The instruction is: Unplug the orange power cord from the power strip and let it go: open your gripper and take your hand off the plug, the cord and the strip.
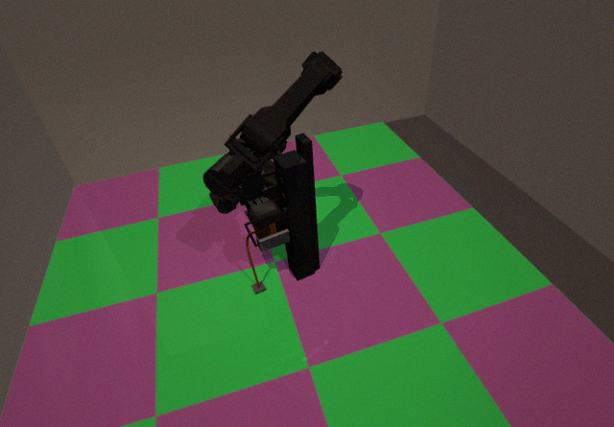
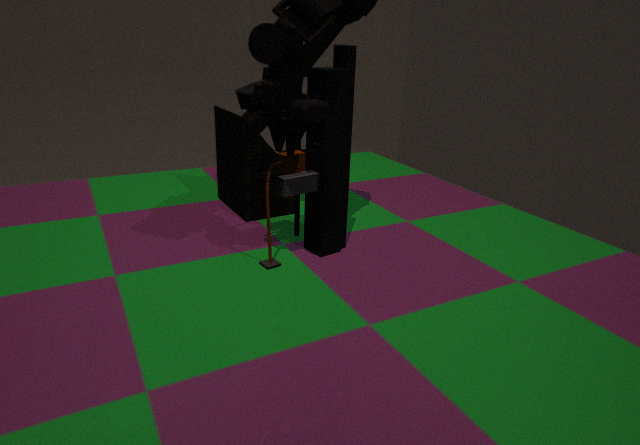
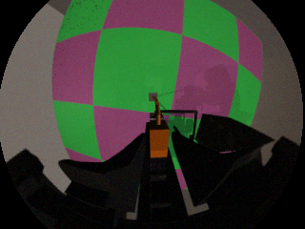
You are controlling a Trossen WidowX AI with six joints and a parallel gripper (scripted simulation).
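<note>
Now: the orange plug 3 cm to the left of my gripper tip, 1 cm below it and 1 cm behind it.
</note>
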